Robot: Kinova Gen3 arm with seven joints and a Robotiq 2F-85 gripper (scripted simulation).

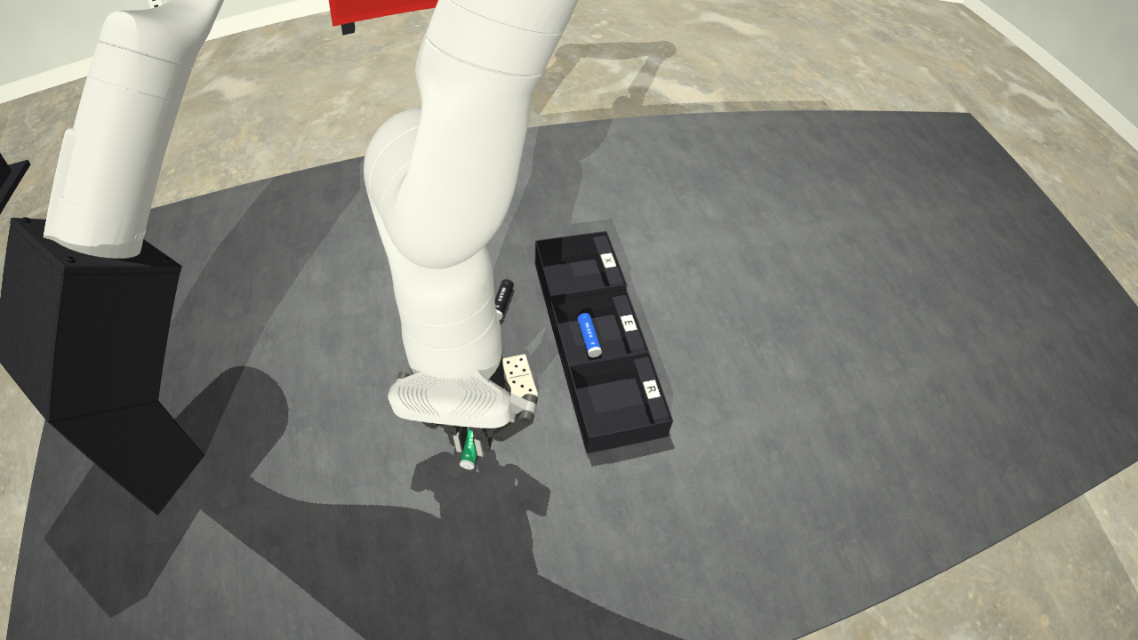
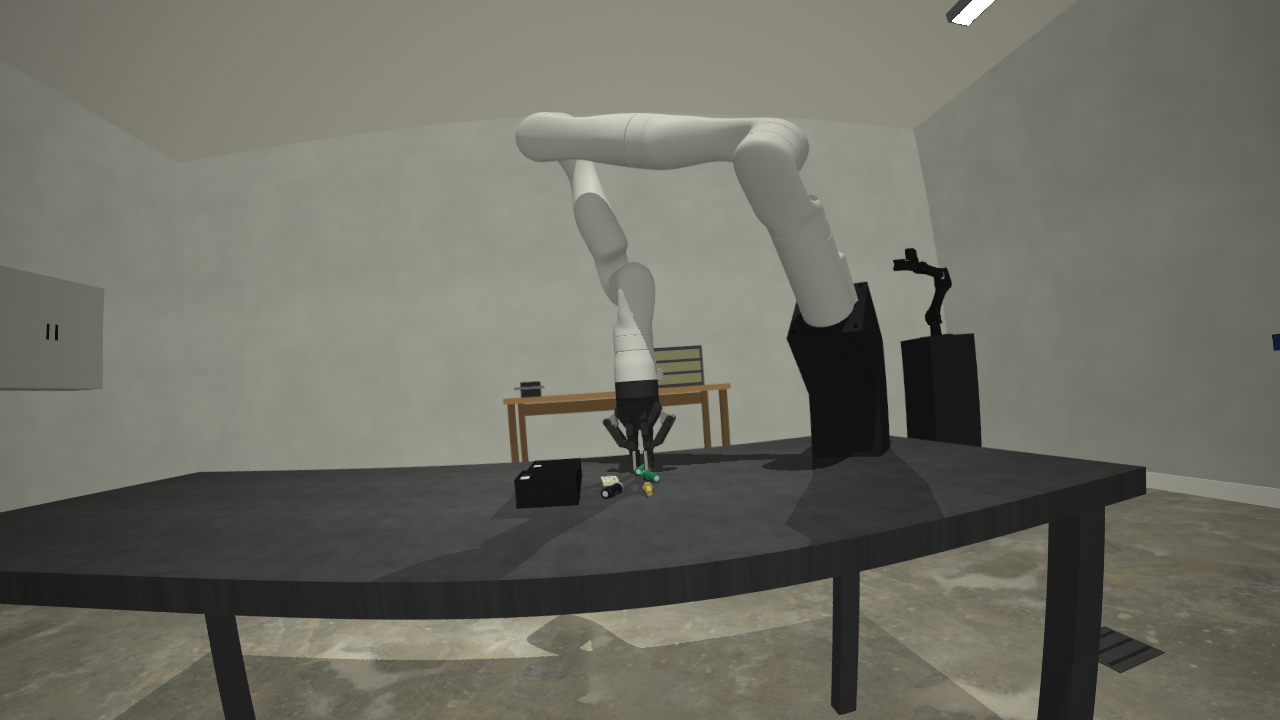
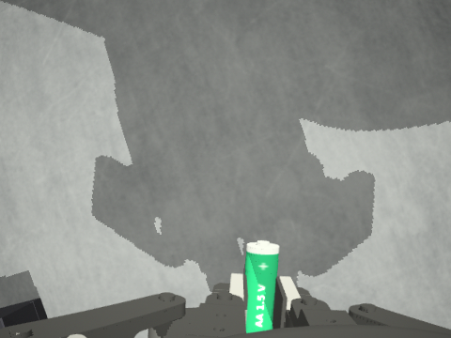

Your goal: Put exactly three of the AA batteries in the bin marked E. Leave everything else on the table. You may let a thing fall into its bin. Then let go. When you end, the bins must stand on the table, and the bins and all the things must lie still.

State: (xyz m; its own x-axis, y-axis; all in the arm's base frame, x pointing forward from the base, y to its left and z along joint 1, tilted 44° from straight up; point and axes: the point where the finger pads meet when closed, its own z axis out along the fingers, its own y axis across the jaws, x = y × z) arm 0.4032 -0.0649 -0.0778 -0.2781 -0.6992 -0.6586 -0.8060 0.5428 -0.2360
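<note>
Right now my hand is 14 cm short of the black bin marked E and 11 cm to the right of it. The rest, counted from my hand: small yellow piece 18 cm to the left, 2 cm below; white domino 7 cm to the left, 6 cm ahead, 2 cm below; blue AA battery 14 cm ahead, 11 cm to the left, 1 cm below.
</note>
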